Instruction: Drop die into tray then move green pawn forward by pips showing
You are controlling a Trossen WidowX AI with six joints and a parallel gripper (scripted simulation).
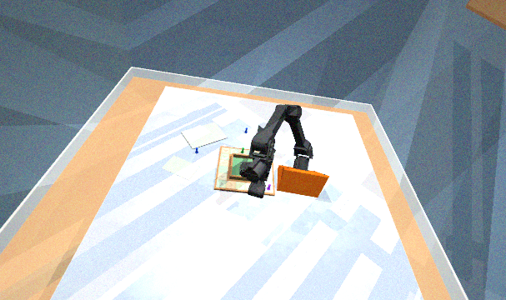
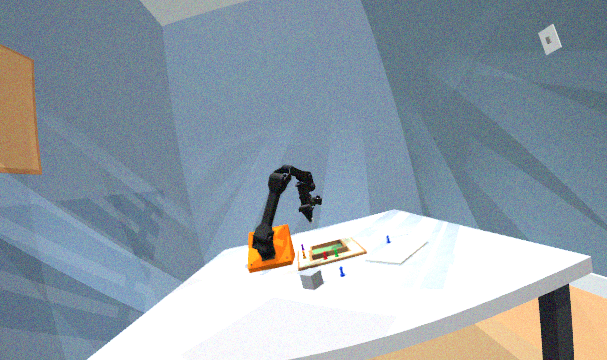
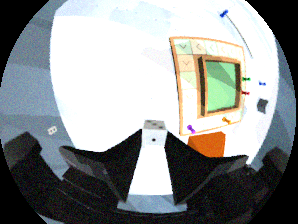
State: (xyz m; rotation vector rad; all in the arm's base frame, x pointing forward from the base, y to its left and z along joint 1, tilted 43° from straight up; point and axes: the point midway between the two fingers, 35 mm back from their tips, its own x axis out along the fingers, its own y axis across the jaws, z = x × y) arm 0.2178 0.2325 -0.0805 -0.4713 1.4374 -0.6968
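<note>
Now: the green pawn 8 cm ahead of my gripper tip, 32 cm to the right of it and 10 cm below it. From my gripper tip the other things lie so: green-floored tray 5 cm ahead, 21 cm to the right, 12 cm below; purple pawn 7 cm behind, 11 cm to the right, 10 cm below; white die right at my gripper tip.
</note>
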